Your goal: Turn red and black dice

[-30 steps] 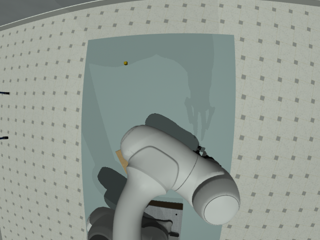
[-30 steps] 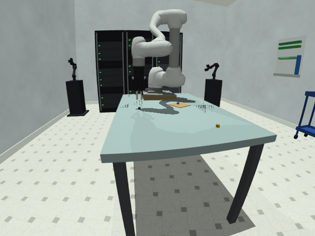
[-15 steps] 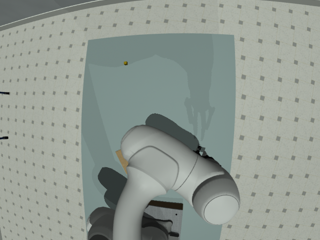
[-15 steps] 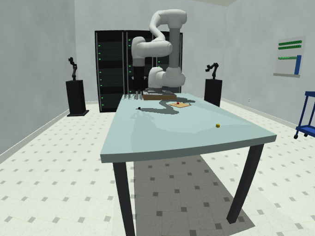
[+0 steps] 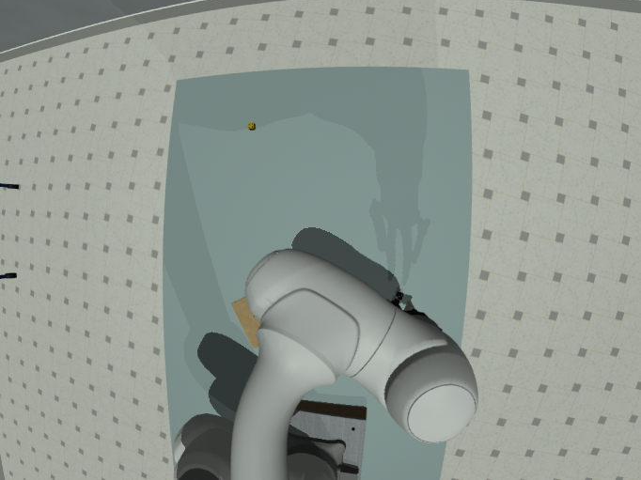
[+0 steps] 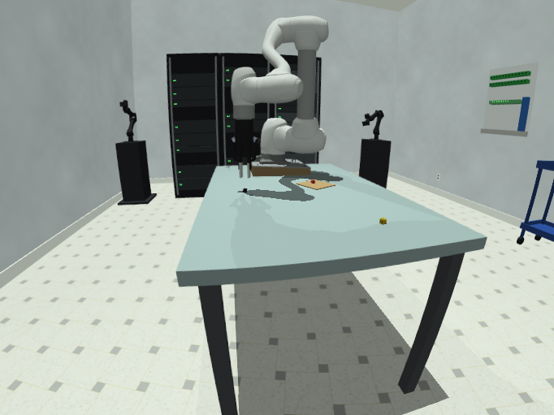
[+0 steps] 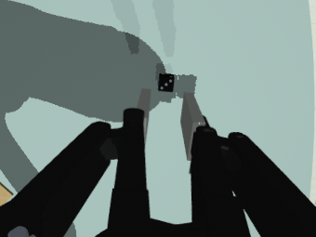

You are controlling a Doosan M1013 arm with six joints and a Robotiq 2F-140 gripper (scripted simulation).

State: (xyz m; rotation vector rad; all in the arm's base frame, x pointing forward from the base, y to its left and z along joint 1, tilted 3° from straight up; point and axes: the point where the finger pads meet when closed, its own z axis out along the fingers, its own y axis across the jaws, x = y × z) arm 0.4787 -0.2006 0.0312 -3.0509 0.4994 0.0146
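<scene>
Right now my hand is 90 mm above the black die and 10 mm short of it. Round my hand: tan mat: 350 mm to the left, 100 mm below, 80 mm behind; then yellow die: 440 mm ahead, 400 mm to the left, 90 mm below; then red die: 340 mm to the left, 100 mm behind, 90 mm below.
</scene>
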